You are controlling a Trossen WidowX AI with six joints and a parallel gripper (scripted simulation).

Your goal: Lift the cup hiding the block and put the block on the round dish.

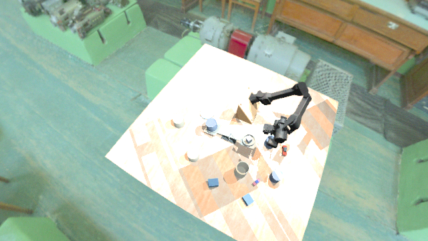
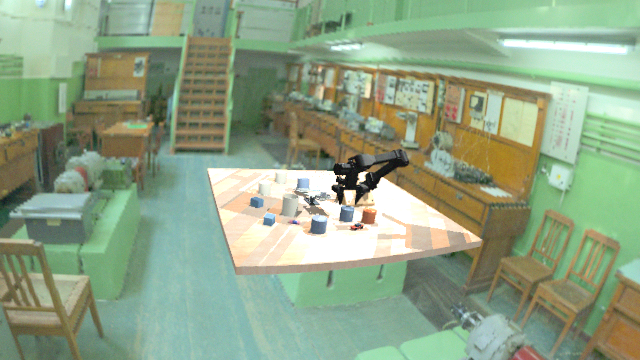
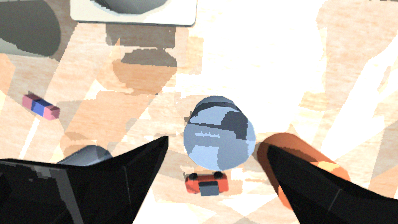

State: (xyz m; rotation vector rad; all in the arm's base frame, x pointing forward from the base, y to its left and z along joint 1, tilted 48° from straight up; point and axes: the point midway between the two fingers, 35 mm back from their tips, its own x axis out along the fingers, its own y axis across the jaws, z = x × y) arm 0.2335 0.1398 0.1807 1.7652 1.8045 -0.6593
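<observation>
Now: gripper tip 48 cm to the left of the round dish, 8 cm above it and 3 cm past it. Also, from my gripper tip: orange cylinder: 12 cm behind, 6 cm to the left, 4 cm below; balance beam: 26 cm to the right, 8 cm ahead, 4 cm below; red toy car: 12 cm to the left, 7 cm below.
</observation>
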